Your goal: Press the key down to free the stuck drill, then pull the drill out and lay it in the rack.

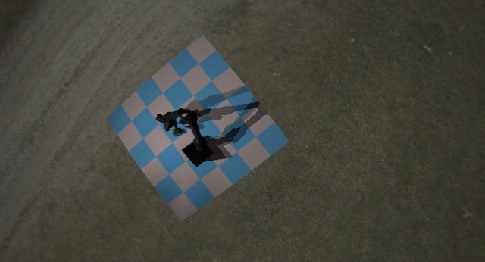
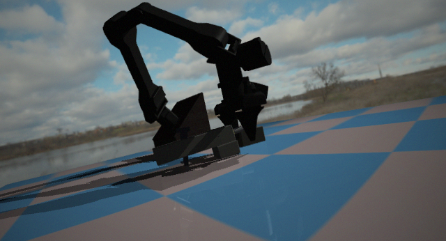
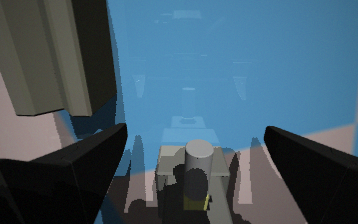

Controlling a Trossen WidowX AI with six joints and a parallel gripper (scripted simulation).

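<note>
Now: gripper tip 20 mm past the yellow drill, 50 mm to the left of it and 20 mm below it. The rest, counted from my gripper tip: small dark blue key: 50 mm behind, 130 mm to the right, 30 mm above; long grey housing: 40 mm behind, 110 mm to the right, 10 mm above.
</note>
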